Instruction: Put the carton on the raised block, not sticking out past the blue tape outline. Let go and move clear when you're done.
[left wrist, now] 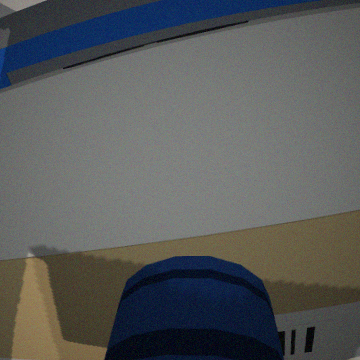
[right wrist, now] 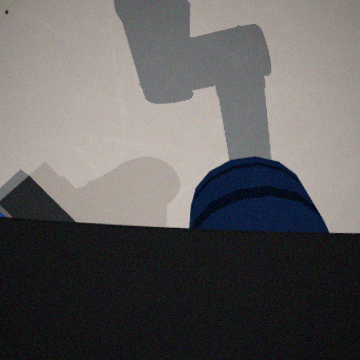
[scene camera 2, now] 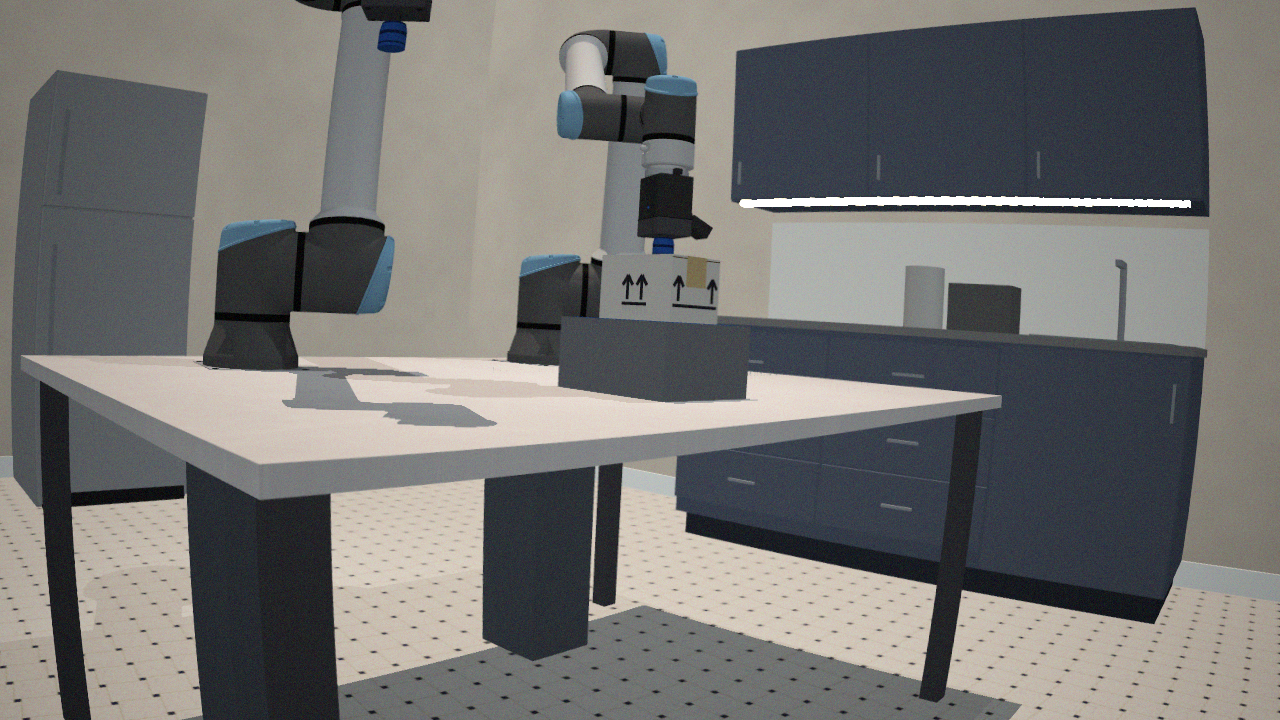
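Pixels of known places: left end effector, tool point: (left wrist: 194,269); right end effector, tool point: (right wrist: 247,208) (scene camera 2: 391,48); left arm's base, origin of the base link: (scene camera 2: 544,362); right arm's base, origin of the base link: (scene camera 2: 250,366).
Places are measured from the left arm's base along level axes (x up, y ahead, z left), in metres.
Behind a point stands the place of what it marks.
Note:
The light grey carton (scene camera 2: 657,291) @(x 0.168, y 0.695, z -0.486 m) (left wrist: 180,150) @(x 0.228, y 0.664, z -0.380 m), with black arrows and a tan tape strip, sits upright and level on the dark grey raised block (scene camera 2: 653,358) @(x 0.064, y 0.737, z -0.544 m) (left wrist: 60,20) @(x 0.120, y 0.611, z -0.334 m) (right wrist: 37,202) @(x 0.043, y 0.703, z -0.539 m). In the left wrist view a thin grey strip shows between the carton's far edge and the blue tape outline (left wrist: 125,27) @(x 0.121, y 0.641, z -0.351 m); its other sides are mostly hidden. My left gripper (scene camera 2: 662,246) (left wrist: 192,305), a blue suction cup, is pressed on the carton's top and shut on it. My right gripper (scene camera 2: 392,37) (right wrist: 255,200) is open and empty, high above the table at the left.
The block stands near the right part of the pale table (scene camera 2: 358,452) @(x 0.000, y 0.936, z -1.220 m). The right arm's base (scene camera 2: 250,344) @(x 0.045, y 0.115, z -0.902 m) is on the table's left side, and the left arm's base (scene camera 2: 535,344) @(x 0.048, y 0.039, z -0.076 m) is behind the block. Blue cabinets (scene camera 2: 966,116) and a counter are in the background.

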